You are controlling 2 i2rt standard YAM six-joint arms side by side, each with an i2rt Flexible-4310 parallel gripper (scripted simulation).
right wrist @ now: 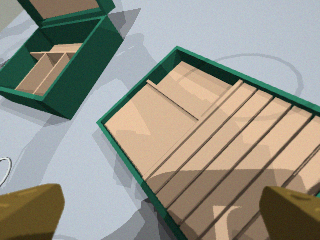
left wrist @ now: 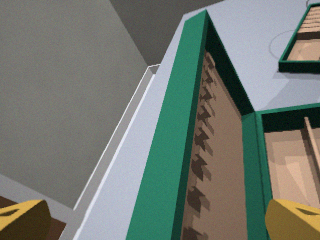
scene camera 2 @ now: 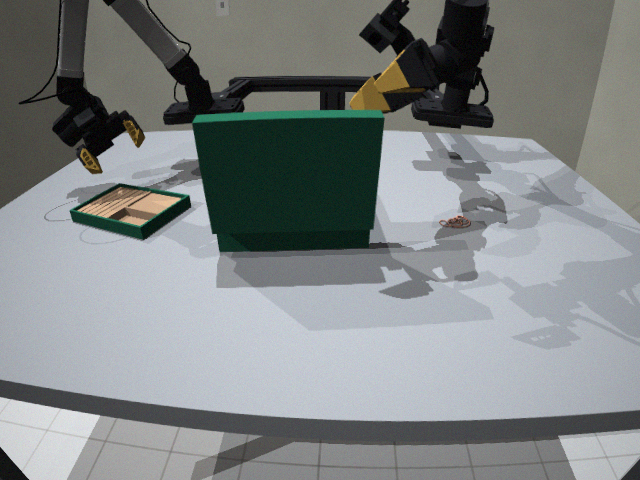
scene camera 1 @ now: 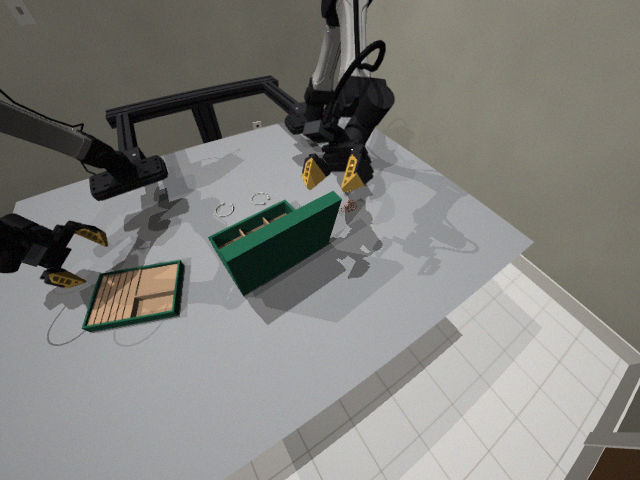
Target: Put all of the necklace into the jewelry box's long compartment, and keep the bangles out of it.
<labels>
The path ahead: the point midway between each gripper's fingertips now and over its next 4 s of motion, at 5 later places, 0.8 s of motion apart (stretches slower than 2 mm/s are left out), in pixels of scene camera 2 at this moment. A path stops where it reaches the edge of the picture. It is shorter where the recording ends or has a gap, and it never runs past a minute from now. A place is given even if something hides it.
My left gripper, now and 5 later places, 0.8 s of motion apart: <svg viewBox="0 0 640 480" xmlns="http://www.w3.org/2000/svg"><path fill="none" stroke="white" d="M362 98L438 157L461 174L440 217L441 219L439 221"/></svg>
My right gripper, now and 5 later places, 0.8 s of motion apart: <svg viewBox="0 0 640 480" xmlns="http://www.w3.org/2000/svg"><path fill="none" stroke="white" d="M119 159L135 172L272 128L330 79L321 113L323 118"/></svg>
</labels>
